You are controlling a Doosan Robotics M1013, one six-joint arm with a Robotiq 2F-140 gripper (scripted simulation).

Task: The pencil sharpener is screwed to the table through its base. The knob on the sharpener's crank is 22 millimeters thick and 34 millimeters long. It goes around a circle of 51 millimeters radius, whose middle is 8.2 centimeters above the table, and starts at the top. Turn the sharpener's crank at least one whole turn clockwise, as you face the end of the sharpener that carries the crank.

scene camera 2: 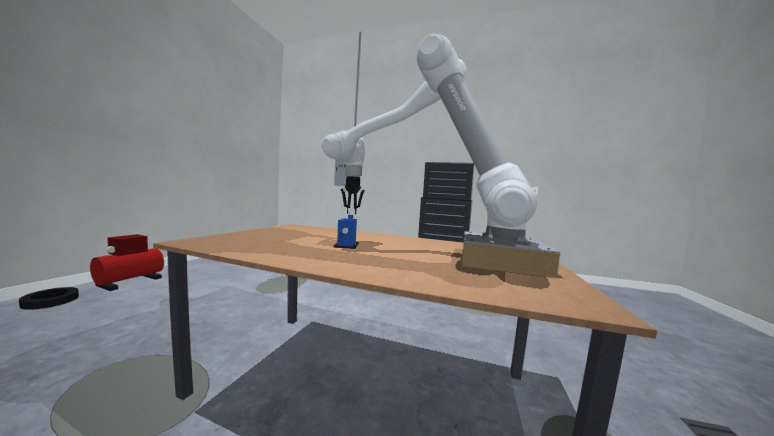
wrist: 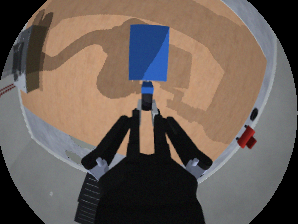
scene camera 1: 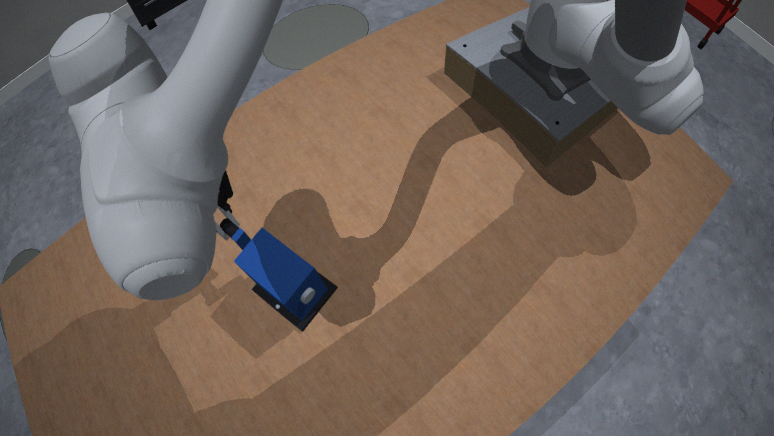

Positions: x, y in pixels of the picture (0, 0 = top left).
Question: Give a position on a blue pencil sharpener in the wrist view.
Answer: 149, 44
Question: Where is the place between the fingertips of the gripper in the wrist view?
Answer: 146, 104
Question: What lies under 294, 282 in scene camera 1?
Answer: A blue pencil sharpener.
